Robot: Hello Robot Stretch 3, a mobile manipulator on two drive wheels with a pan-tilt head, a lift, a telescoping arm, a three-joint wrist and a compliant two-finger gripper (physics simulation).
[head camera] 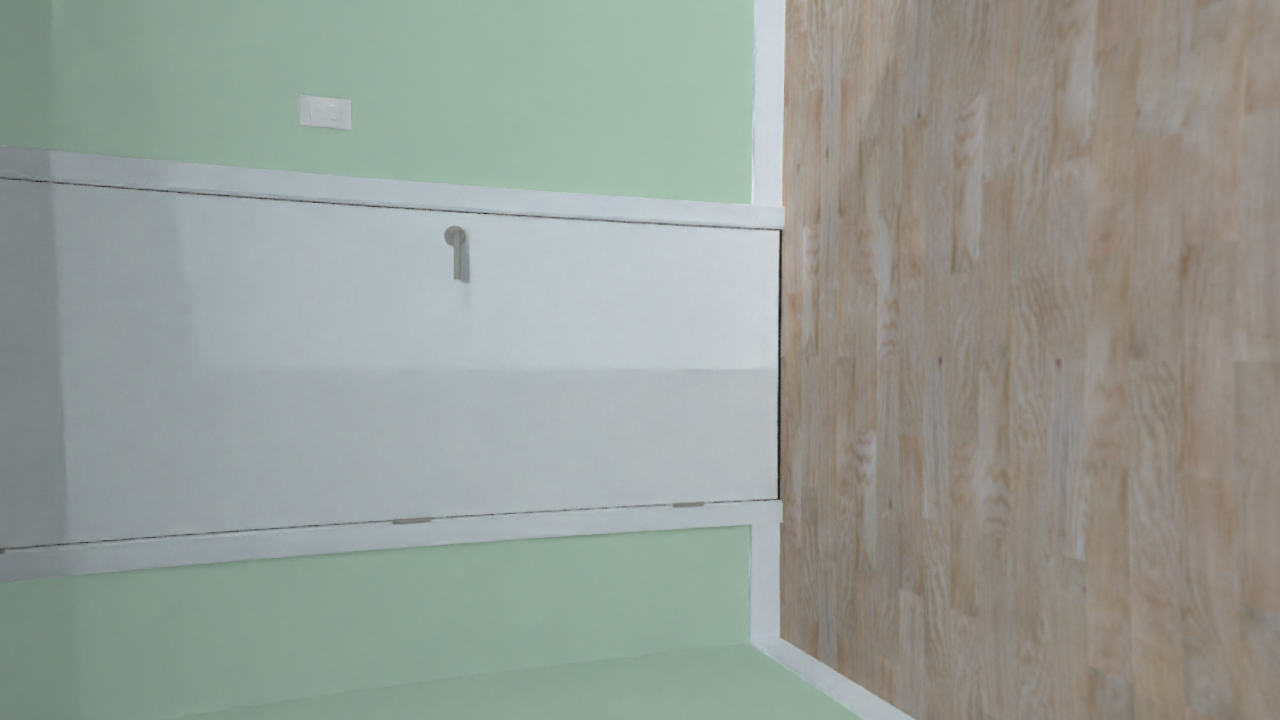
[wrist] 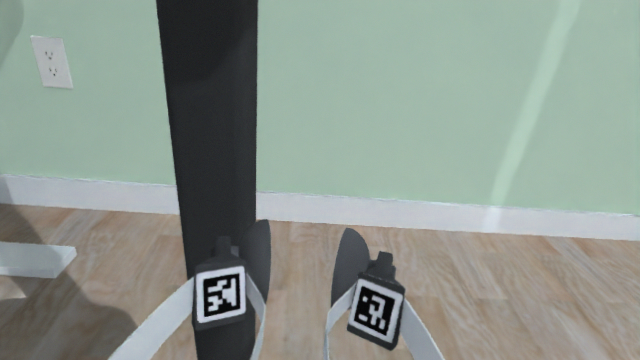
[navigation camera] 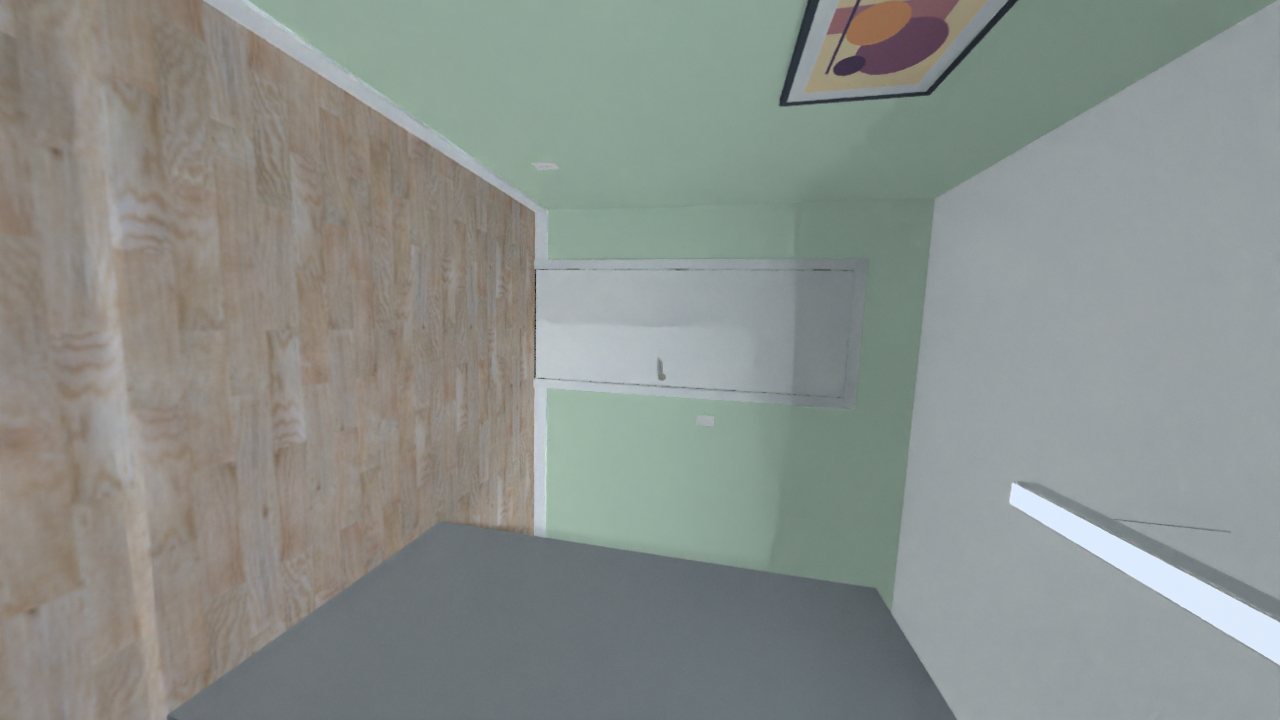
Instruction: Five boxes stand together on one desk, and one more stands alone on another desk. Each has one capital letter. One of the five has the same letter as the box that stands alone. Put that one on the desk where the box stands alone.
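Places are measured from the robot's base along level axes (x ahead, y left, z up), in centimetres.
Pixels of known places: gripper, between the fingertips: [wrist: 304, 251].
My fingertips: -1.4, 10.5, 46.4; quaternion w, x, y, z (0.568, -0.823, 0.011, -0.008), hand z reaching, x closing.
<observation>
Behind a point stands the place of what it marks, as x, y, z.
My gripper [wrist: 304, 251] @(-1.4, 10.5, 46.4) shows in the wrist view with its two dark fingertips apart; it is open, with floor visible between them. The end of a white foot bar [wrist: 37, 260] @(-59.4, 53.0, 2.5), like that of a desk, lies low at the left edge of the wrist view. No box, letter or desk top shows in the head, navigation or wrist view.
A white door [head camera: 429, 376] @(245.4, 15.3, 98.6) [navigation camera: 662, 313] @(245.1, 22.3, 91.1) stands in a green wall [head camera: 501, 107] @(250.1, -53.1, 80.2) [navigation camera: 644, 474] @(251.4, -89.0, 82.4). A grey panel [navigation camera: 572, 626] @(111.4, -88.2, 84.9) rises from the wood floor [head camera: 1029, 358] @(150.6, 6.0, 0.0) [navigation camera: 295, 358] @(93.0, -4.9, 0.1) [wrist: 480, 290] @(42.6, 56.9, 0.0). A dark post [wrist: 215, 125] and a wall outlet [wrist: 52, 62] @(-63.6, 78.4, 40.2) show in the wrist view.
</observation>
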